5 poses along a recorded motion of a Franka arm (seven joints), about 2.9 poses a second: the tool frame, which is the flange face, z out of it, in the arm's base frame.
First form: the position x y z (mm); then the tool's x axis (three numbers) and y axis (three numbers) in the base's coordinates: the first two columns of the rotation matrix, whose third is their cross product.
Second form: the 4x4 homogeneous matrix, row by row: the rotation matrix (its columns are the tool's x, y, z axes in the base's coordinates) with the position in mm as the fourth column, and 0 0 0 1 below. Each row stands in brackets. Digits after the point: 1 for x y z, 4 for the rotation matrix.
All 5 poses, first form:
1: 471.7 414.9 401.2 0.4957 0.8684 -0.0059 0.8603 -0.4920 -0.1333
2: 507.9 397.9 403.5 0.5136 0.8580 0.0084 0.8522 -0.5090 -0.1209
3: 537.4 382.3 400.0 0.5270 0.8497 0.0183 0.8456 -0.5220 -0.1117
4: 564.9 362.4 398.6 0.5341 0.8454 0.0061 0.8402 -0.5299 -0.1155
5: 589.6 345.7 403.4 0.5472 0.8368 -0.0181 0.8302 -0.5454 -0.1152
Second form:
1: [[0.4957 0.8603 -0.1187 471.7], [0.8684 -0.4920 0.0610 414.9], [-0.0059 -0.1333 -0.9910 401.2], [0 0 0 1]]
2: [[0.5136 0.8522 -0.0995 507.9], [0.8580 -0.5090 0.0693 397.9], [0.0084 -0.1209 -0.9926 403.5], [0 0 0 1]]
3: [[0.5270 0.8456 -0.0854 537.4], [0.8497 -0.5220 0.0743 382.3], [0.0183 -0.1117 -0.9936 400.0], [0 0 0 1]]
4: [[0.5341 0.8402 -0.0944 564.9], [0.8454 -0.5299 0.0668 362.4], [0.0061 -0.1155 -0.9933 398.6], [0 0 0 1]]
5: [[0.5472 0.8302 -0.1063 589.6], [0.8368 -0.5454 0.0480 345.7], [-0.0181 -0.1152 -0.9932 403.4], [0 0 0 1]]
